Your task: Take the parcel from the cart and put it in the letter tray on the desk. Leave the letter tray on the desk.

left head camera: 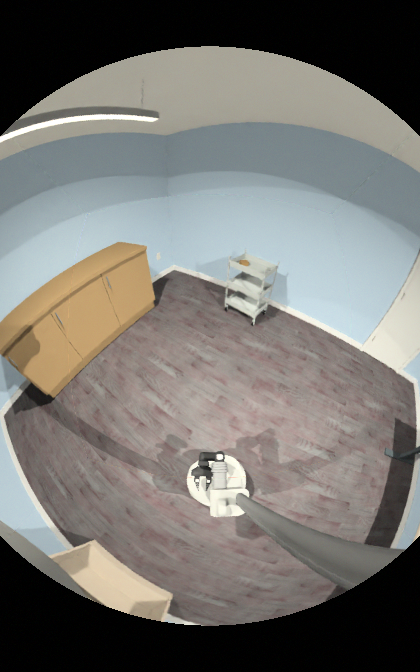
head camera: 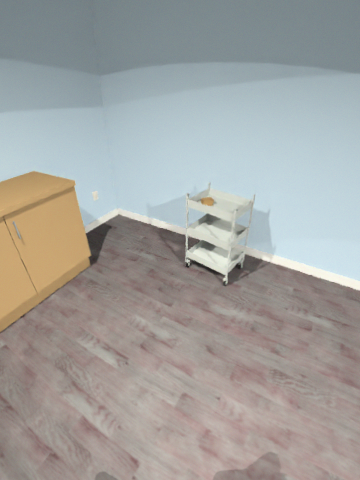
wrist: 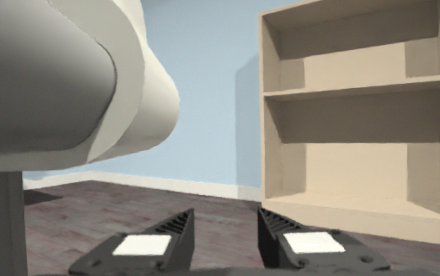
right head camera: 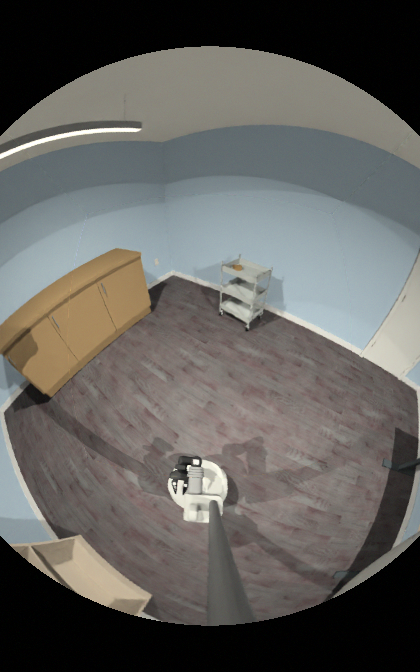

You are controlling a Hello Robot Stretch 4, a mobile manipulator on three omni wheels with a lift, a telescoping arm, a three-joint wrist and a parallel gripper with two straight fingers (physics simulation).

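Frame: origin at the robot's base, x ahead, y left, z up, level; metres.
Seen in the pictures: gripper, fingertip midpoint: [wrist: 226,226].
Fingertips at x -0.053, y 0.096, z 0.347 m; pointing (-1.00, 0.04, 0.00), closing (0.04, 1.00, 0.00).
Observation:
A point is followed by its place in that frame.
A small orange-brown parcel [head camera: 207,201] @[z 0.676, x 1.951, y -0.331 m] [left head camera: 244,263] [right head camera: 237,268] lies on the top tier of a white three-tier cart, near its left end. The cart [head camera: 210,259] @[z 0.105, x 1.890, y -0.385 m] [left head camera: 252,272] [right head camera: 247,277] stands by the far wall, right of the room's corner. My gripper [wrist: 226,226] @[z 0.347, x -0.053, y 0.096 m] is open in the wrist view, with nothing between its fingers; it is folded in over the base, far from the cart. The letter tray does not show in these views. A dark piece of furniture at the right edge of both side head views is cut off, and I cannot tell whether it is the desk.
A long wooden cabinet [head camera: 55,235] @[z 0.509, x 1.754, y 0.920 m] [left head camera: 90,320] [right head camera: 85,320] stands along the left wall. A beige bookshelf [left head camera: 117,585] [right head camera: 95,575] [wrist: 350,87] @[z 0.600, x -0.996, y 0.691 m] stands behind my base to the left. A white door [left head camera: 397,330] [right head camera: 395,335] is in the wall at the right.

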